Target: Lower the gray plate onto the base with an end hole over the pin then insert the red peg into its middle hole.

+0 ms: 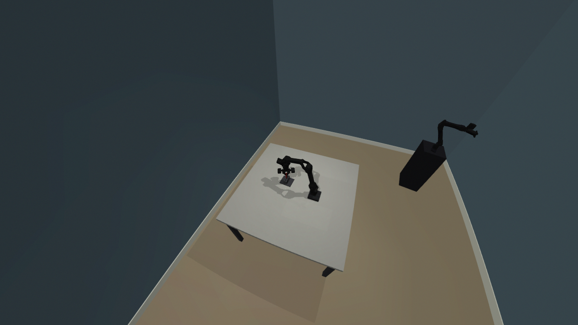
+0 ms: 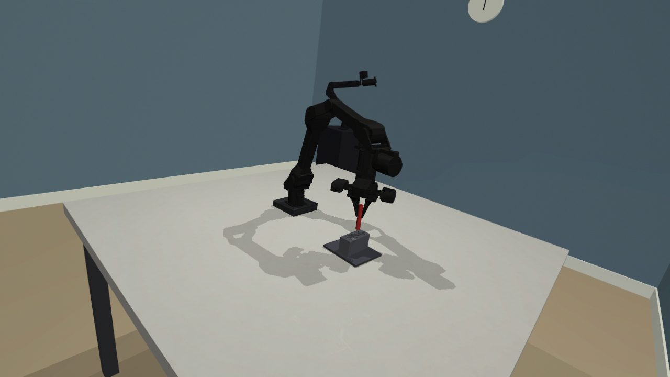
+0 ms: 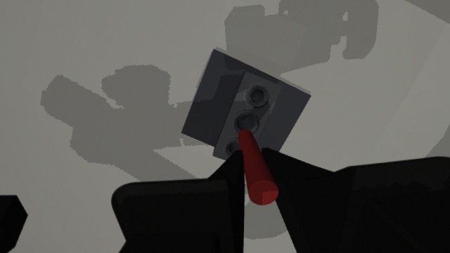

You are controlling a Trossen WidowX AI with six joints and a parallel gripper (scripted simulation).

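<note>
My gripper tip is 70 mm above the gray plate and 10 mm to the left of it. From my gripper tip the other things lie so: red peg right at my gripper tip; dark base 110 mm below, 10 mm to the left.
</note>
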